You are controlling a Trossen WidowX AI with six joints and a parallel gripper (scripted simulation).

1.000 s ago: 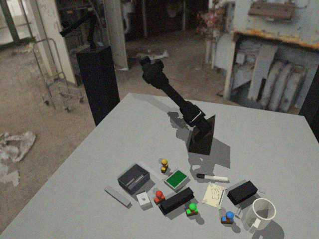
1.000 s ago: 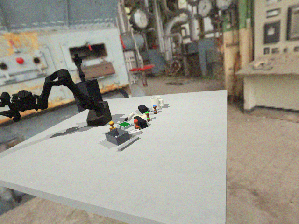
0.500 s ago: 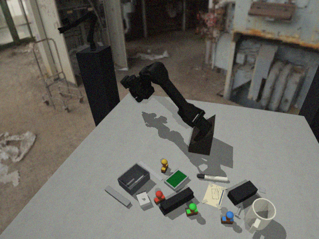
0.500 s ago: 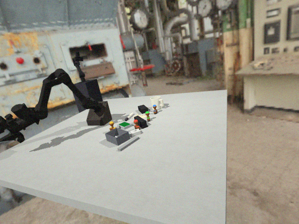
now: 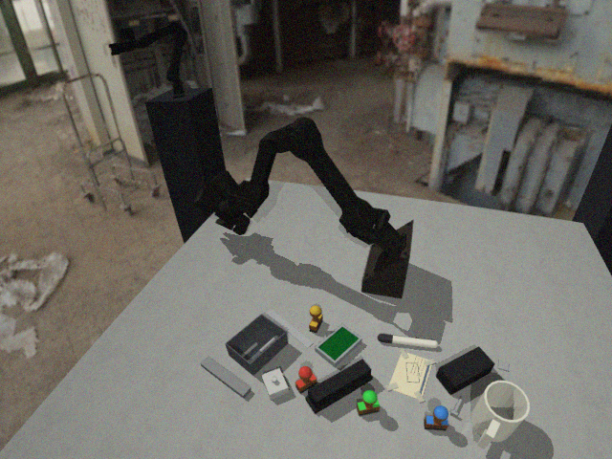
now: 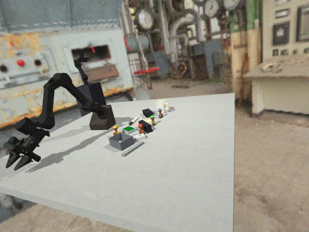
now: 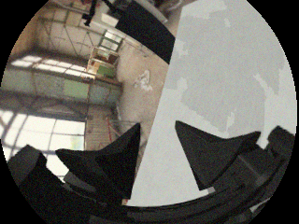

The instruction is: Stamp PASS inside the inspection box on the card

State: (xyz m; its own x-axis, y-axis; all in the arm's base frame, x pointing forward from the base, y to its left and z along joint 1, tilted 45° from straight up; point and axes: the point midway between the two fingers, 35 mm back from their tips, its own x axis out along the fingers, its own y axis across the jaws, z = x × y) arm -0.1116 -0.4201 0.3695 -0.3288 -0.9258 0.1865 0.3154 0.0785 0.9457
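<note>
The grey bar is 49 cm ahead of my gripper tip, 26 cm to the left of it and 5 cm below it. Also, from my gripper tip: yellow-knobbed stamp: 42 cm to the left, 31 cm ahead, 3 cm below; then green ink pad: 48 cm to the left, 36 cm ahead, 5 cm below; then tray: 41 cm ahead, 31 cm to the left, 4 cm below.
</note>
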